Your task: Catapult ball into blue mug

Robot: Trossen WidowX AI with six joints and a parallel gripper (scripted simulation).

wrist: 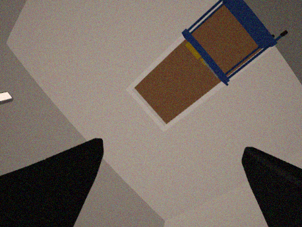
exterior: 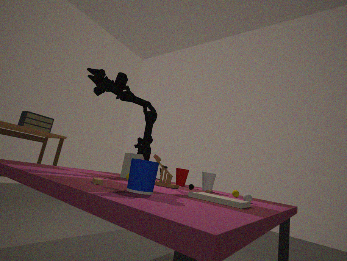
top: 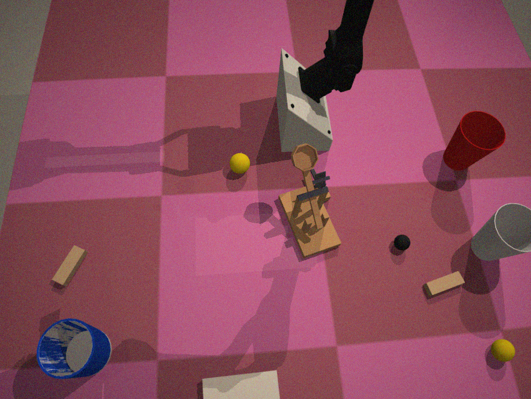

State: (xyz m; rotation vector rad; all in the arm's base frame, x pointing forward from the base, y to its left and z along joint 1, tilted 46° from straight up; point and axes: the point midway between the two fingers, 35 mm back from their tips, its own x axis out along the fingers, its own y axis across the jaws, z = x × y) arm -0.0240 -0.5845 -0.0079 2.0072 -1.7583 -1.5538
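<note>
My gripper tip is now 440 mm above the wooden catapult, 430 mm to the right of it and 260 mm short of it. From my gripper tip the other things lie so: yellow ball (490 mm below, 290 mm to the left, 170 mm ahead); then blue mug (530 mm ahead, 490 mm below); then black ball (610 mm to the left, 500 mm below, 360 mm ahead).
</note>
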